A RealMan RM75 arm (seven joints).
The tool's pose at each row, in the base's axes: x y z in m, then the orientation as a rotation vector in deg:
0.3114, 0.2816, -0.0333, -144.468, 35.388, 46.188
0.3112, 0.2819, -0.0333, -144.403, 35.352, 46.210
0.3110, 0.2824, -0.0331, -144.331, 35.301, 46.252
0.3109, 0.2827, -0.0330, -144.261, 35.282, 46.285
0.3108, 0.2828, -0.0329, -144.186, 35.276, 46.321
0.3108, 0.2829, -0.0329, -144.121, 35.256, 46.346
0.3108, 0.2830, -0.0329, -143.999, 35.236, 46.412
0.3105, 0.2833, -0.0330, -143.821, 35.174, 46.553
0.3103, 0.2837, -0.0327, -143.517, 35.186, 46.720
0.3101, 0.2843, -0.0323, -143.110, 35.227, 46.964
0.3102, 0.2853, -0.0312, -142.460, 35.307, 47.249
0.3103, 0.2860, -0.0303, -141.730, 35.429, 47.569
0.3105, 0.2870, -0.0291, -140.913, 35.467, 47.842
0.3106, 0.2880, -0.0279, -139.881, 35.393, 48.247
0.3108, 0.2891, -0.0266, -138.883, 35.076, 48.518
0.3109, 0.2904, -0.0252, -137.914, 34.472, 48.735
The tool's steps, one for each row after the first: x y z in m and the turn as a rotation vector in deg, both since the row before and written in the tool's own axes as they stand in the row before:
-0.0002, -0.0001, 0.0002, 0.048, -0.045, -0.025
-0.0004, -0.0004, 0.0002, 0.045, -0.063, -0.032
-0.0002, -0.0002, 0.0001, 0.048, -0.050, -0.011
-0.0002, -0.0001, 0.0000, 0.052, -0.052, -0.002
0.0000, -0.0001, 0.0001, 0.047, -0.044, -0.013
0.0000, -0.0001, 0.0001, 0.081, -0.091, -0.008
-0.0002, -0.0001, 0.0004, 0.099, -0.165, -0.025
-0.0004, -0.0003, 0.0001, 0.202, -0.215, 0.024
-0.0006, -0.0005, 0.0001, 0.263, -0.296, 0.056
-0.0009, -0.0011, -0.0003, 0.460, -0.408, 0.076
-0.0007, -0.0009, -0.0003, 0.517, -0.453, 0.109
-0.0009, -0.0012, -0.0004, 0.607, -0.478, 0.034
-0.0010, -0.0012, -0.0003, 0.734, -0.669, -0.027
-0.0010, -0.0013, -0.0004, 0.744, -0.632, -0.230
-0.0012, -0.0015, -0.0002, 0.722, -0.656, -0.447

